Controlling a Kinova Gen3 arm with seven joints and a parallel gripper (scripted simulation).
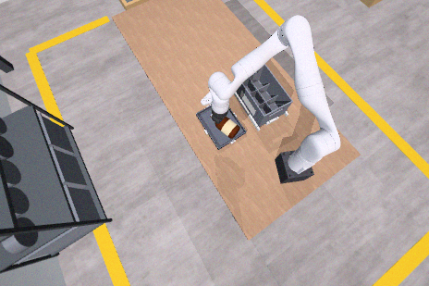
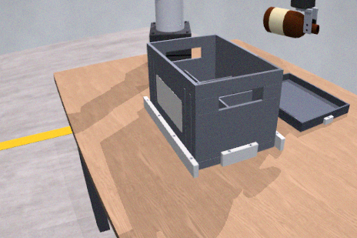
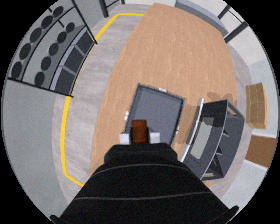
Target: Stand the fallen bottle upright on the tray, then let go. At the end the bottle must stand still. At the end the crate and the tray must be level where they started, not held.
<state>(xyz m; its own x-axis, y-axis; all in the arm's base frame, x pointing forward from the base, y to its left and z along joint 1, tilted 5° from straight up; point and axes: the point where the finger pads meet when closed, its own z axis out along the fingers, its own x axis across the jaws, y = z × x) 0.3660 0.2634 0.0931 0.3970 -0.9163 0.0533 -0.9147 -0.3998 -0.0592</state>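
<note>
Right now my hand is 5 cm past the brown bottle, 2 cm to the left of it and 1 cm above it. The rest, counted from my hand: dark grey tray (2 cm ahead, 5 cm to the right, 19 cm below); then dark grey crate (4 cm ahead, 32 cm to the right, 12 cm below).
</note>
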